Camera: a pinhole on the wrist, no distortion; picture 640 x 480 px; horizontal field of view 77.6 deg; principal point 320.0 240.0 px. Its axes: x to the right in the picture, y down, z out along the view. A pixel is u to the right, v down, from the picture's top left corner.
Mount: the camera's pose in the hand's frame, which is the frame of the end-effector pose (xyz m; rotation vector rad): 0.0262 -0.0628 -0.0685 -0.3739 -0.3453 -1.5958
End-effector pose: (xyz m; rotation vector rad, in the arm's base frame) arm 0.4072 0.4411 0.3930 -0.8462 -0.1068 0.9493
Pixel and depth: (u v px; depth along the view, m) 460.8 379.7 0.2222
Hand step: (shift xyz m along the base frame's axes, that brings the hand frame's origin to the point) 0.0203 0.1659 0.1113
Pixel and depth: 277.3 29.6 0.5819
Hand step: -0.5201 0.1357 0.1822
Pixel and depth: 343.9 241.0 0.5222
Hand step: -0.2461 0.3165 0.1780
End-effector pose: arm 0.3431 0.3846 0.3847 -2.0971 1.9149 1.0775
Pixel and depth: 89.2 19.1 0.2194
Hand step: -0.1672 0.0754 0.0492
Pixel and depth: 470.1 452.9 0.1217
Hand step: 0.0194 -0.0346 -0.1167
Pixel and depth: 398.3 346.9 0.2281
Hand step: -0.0641 0.0055 -0.1692
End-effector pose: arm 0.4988 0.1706 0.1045 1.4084 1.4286 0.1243
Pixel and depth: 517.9 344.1 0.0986
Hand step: 0.0012 -0.0027 -0.0932
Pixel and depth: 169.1 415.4 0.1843
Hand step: 0.1281 0.0738 -0.0422
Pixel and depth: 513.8 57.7 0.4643
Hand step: 0.2338 -0.4117 -0.1164
